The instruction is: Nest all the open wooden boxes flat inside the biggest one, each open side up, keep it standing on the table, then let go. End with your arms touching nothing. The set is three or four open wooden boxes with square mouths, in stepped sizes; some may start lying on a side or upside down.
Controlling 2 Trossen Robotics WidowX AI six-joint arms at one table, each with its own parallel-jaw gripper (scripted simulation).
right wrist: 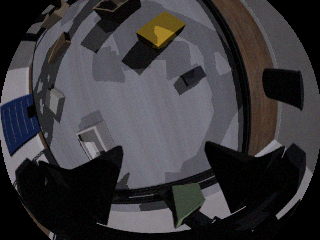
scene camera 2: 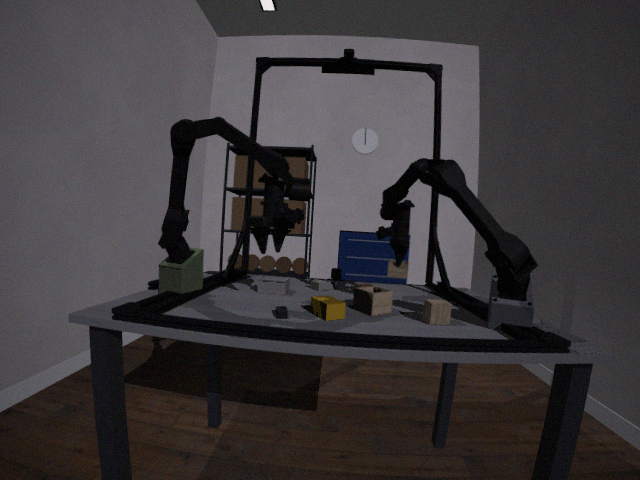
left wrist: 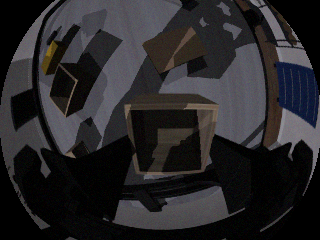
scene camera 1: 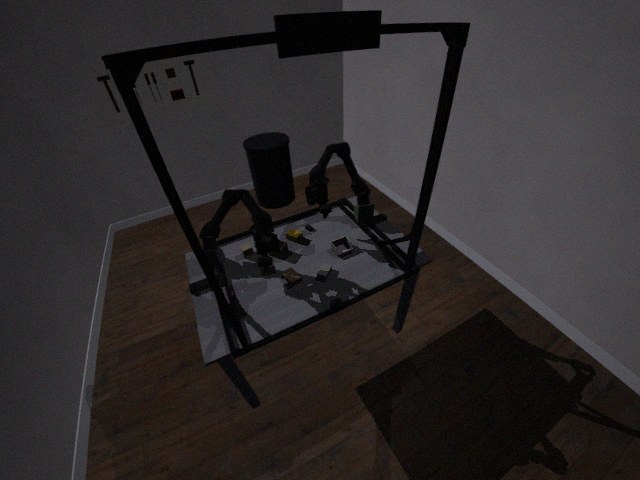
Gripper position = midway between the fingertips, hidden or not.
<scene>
In view: the left gripper [scene camera 2: 398, 265], the right gripper [scene camera 2: 270, 253], a yellow block [scene camera 2: 328, 308], a wooden box [scene camera 2: 370, 303], a brown block [left wrist: 166, 51] and a wooden box [left wrist: 171, 133].
The yellow block also shows in the right wrist view [right wrist: 157, 33]. The left gripper is seen too in the left wrist view [left wrist: 171, 138]. The right gripper shows as well in the right wrist view [right wrist: 164, 148].
</scene>
